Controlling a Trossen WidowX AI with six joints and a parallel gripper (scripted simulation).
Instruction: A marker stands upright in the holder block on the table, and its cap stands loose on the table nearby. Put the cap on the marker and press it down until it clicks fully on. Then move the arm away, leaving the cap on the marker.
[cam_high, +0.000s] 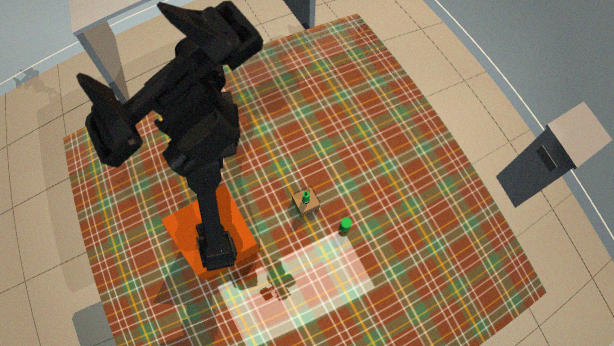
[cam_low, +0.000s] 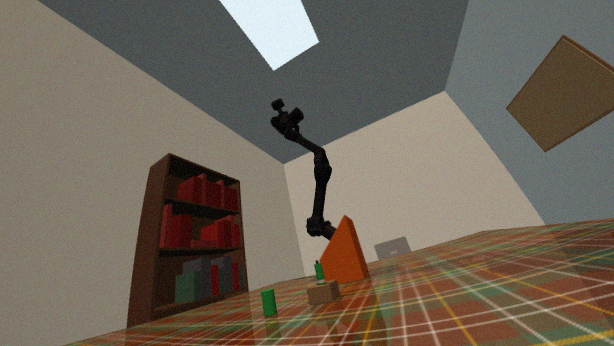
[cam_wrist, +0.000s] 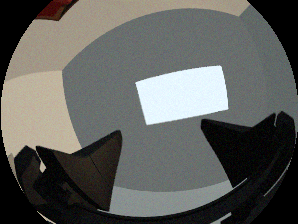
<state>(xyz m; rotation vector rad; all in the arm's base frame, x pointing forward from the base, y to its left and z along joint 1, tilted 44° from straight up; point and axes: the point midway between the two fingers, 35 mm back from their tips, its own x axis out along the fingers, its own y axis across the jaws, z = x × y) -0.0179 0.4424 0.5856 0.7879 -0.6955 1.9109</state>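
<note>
Now: the green cap 89 cm below my gripper tip and 29 cm ahead of it. Round my gripper tip: brown holder block 90 cm below, 21 cm ahead, 11 cm to the left.
</note>
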